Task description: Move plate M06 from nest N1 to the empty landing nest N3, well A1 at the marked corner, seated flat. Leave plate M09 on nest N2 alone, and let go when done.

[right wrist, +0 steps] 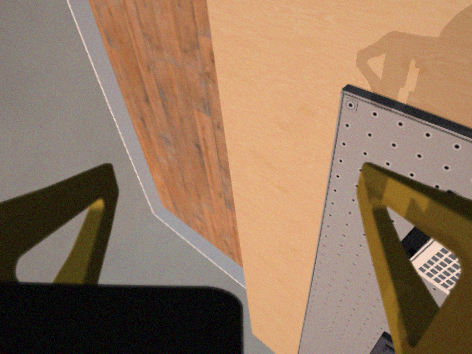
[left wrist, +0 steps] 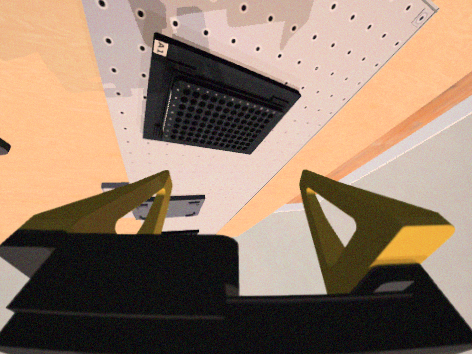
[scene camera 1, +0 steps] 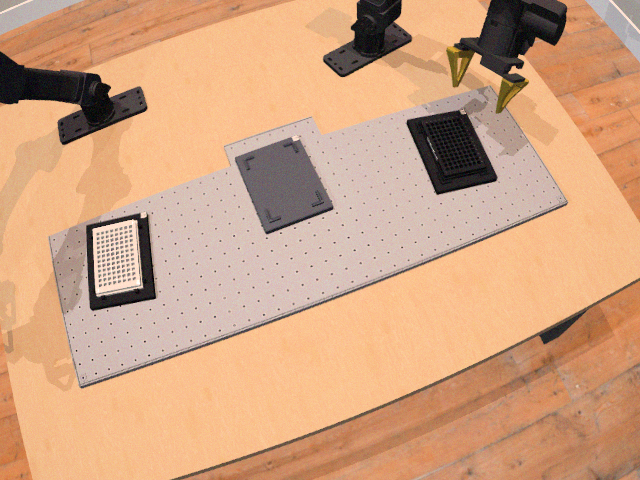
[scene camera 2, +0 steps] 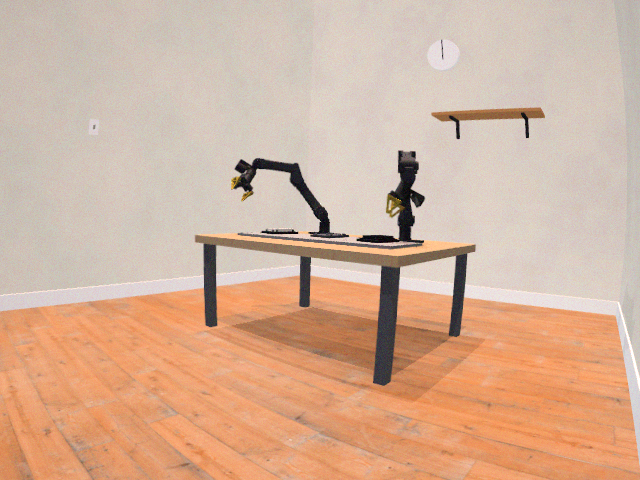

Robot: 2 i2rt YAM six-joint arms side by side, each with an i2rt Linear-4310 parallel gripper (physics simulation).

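Note:
A white plate (scene camera 1: 117, 258) (right wrist: 440, 265) sits on a black nest (scene camera 1: 148, 263) at the left in scene camera 1. A black plate (scene camera 1: 454, 144) (left wrist: 220, 117) sits on another black nest (scene camera 1: 449, 187) (left wrist: 157, 90) at the right. The empty grey nest (scene camera 1: 284, 180) (left wrist: 185, 207) lies between them, with a white tag (scene camera 1: 295, 137) at its upper right corner. Plate names are not readable. My left gripper (scene camera 1: 477, 99) (scene camera 2: 394, 205) (left wrist: 235, 177) is open and empty, above and behind the black plate. My right gripper (scene camera 2: 238, 194) (right wrist: 237, 176) is open and empty, high above the table's left end.
The nests stand on a grey perforated board (scene camera 1: 361, 227) (right wrist: 330, 260) on the wooden table (scene camera 1: 258, 403) (scene camera 2: 330, 251). Two black arm bases (scene camera 1: 72, 126) (scene camera 1: 338, 64) are mounted behind the board. A wall shelf (scene camera 2: 488, 113) and a clock (scene camera 2: 443, 54) are in the background.

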